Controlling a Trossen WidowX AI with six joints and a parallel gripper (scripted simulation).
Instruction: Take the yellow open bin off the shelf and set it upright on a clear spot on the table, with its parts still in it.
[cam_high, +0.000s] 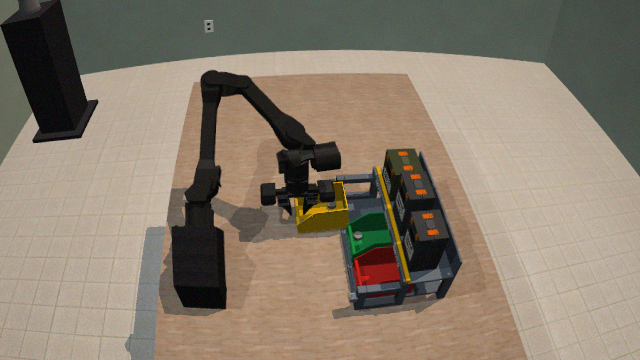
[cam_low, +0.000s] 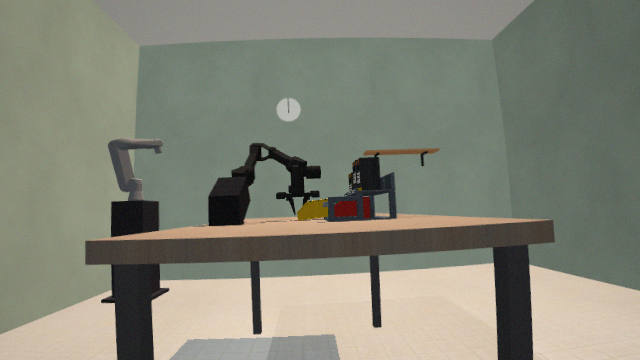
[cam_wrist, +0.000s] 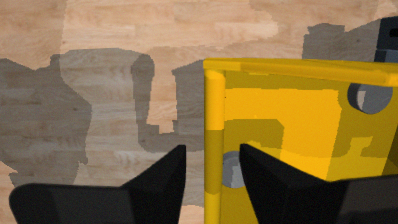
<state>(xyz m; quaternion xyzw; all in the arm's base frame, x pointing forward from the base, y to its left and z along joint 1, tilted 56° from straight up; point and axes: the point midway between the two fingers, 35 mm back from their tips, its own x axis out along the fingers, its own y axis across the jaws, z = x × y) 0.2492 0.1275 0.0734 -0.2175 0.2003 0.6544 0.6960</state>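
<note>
Now: hand 6 cm short of the yellow bin and 2 cm above it. The rest, counted from my hand: red bin 19 cm ahead, 22 cm to the right, 2 cm below; then yellow rail 23 cm ahead, 11 cm to the right, 5 cm above; then green bin 19 cm ahead, 11 cm to the right, 2 cm below.
</note>
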